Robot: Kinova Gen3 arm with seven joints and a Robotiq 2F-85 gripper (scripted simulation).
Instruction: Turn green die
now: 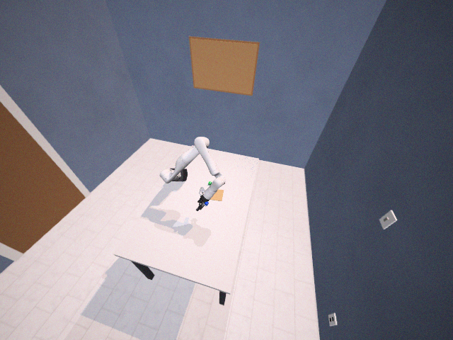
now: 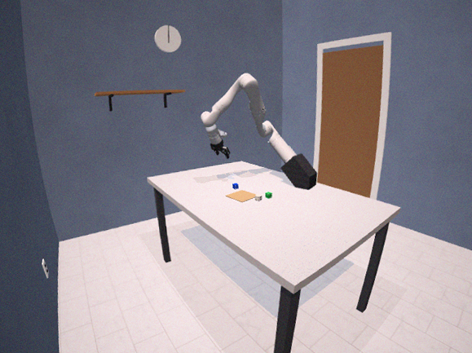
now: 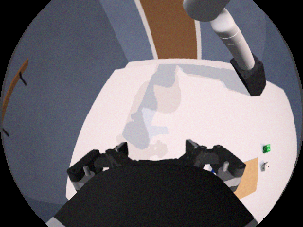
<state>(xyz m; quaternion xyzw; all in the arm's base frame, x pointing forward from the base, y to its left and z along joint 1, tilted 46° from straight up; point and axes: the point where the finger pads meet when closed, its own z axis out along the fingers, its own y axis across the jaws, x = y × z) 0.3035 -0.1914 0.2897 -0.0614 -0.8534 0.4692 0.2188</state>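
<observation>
The tan mat lies 100 mm ahead of my hand, 280 mm to the left of it and 190 mm below it. The rest, counted from my hand: white die: 80 mm ahead, 390 mm to the left, 170 mm below; then green die: 10 mm ahead, 410 mm to the left, 170 mm below; then blue die: 30 mm ahead, 150 mm to the left, 170 mm below.
</observation>
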